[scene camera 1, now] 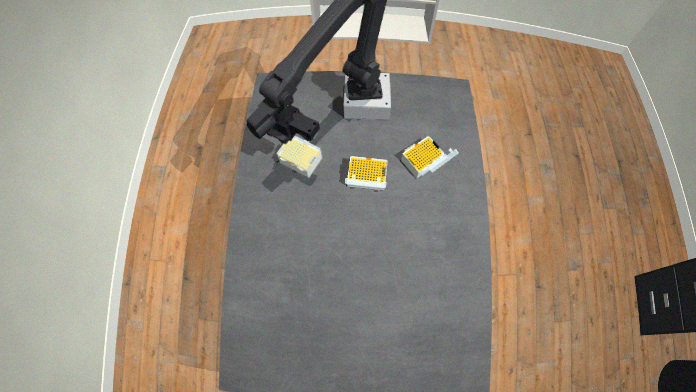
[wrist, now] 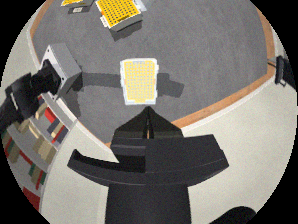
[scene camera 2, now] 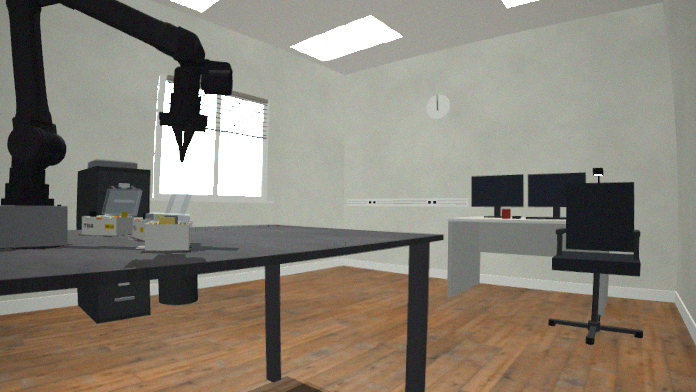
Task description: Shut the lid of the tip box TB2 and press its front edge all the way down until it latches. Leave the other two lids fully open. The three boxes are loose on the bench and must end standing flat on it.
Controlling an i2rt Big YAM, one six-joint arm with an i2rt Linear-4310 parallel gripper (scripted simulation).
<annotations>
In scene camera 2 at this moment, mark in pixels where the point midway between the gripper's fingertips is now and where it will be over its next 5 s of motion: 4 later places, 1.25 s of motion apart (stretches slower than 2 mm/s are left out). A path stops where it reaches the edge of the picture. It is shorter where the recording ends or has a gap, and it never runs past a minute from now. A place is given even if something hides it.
My gripper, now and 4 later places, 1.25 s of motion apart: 182,162; 156,192; 152,208; 153,213; 153,209
</annotations>
